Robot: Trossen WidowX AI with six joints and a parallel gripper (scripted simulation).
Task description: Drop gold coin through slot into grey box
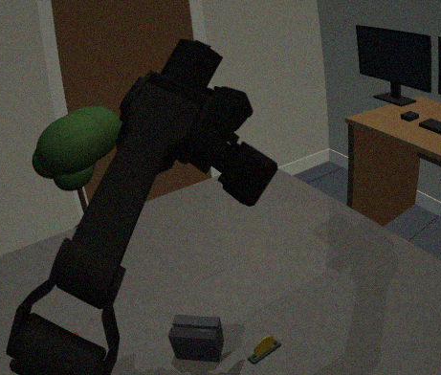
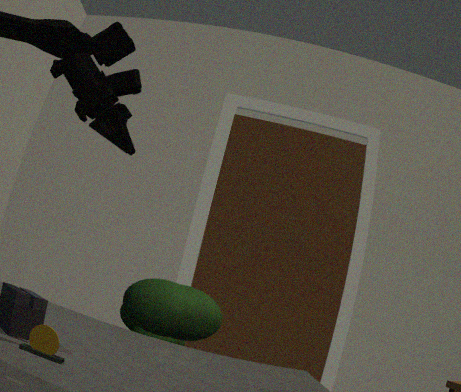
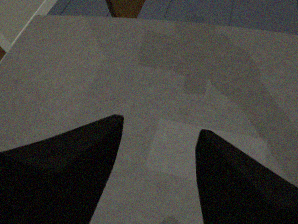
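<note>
My gripper tip is now 320 mm above the gold coin, 70 mm to the left of it and 40 mm past it.
</note>
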